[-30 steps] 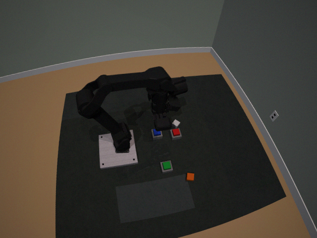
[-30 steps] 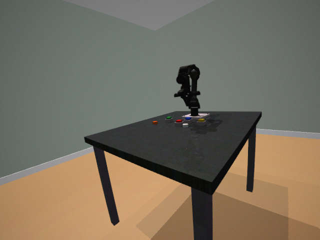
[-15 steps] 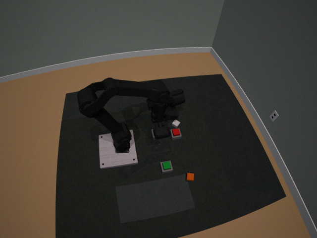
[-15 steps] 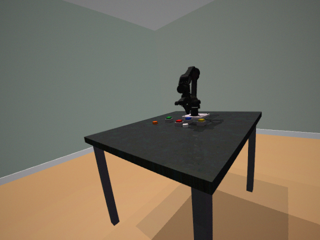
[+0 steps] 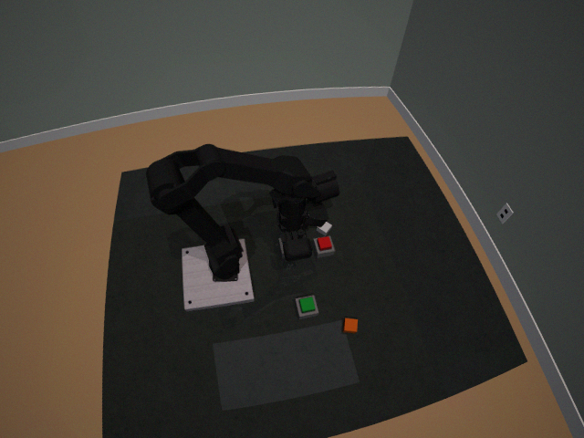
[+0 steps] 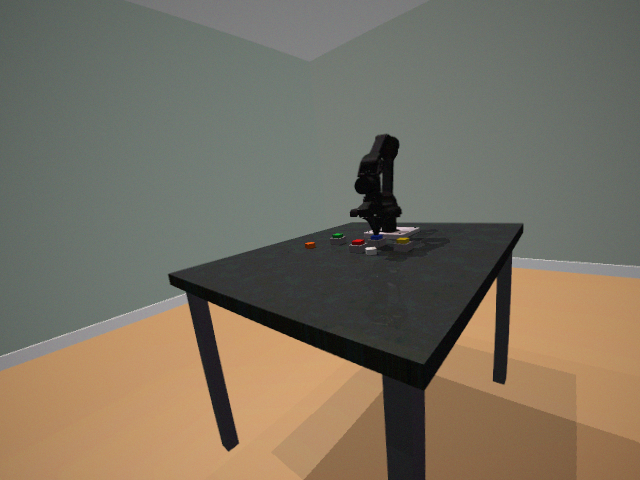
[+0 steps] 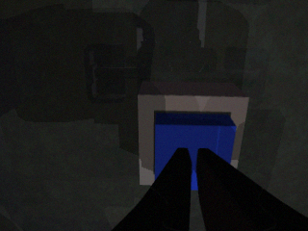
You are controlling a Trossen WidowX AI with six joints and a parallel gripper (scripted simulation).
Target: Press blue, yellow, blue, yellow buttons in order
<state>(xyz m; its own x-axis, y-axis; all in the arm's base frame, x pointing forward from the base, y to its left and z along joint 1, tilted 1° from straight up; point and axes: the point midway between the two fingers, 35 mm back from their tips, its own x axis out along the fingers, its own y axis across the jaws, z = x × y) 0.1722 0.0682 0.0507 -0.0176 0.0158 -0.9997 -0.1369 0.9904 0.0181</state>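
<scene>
The blue button lies 10 mm below my gripper tip. Also, from my gripper tip: yellow button 120 mm to the left, 10 mm below, 10 mm ahead; then red button 90 mm ahead, 10 mm to the right, 10 mm below; then white block 100 mm ahead, 60 mm to the left, 30 mm below.
</scene>
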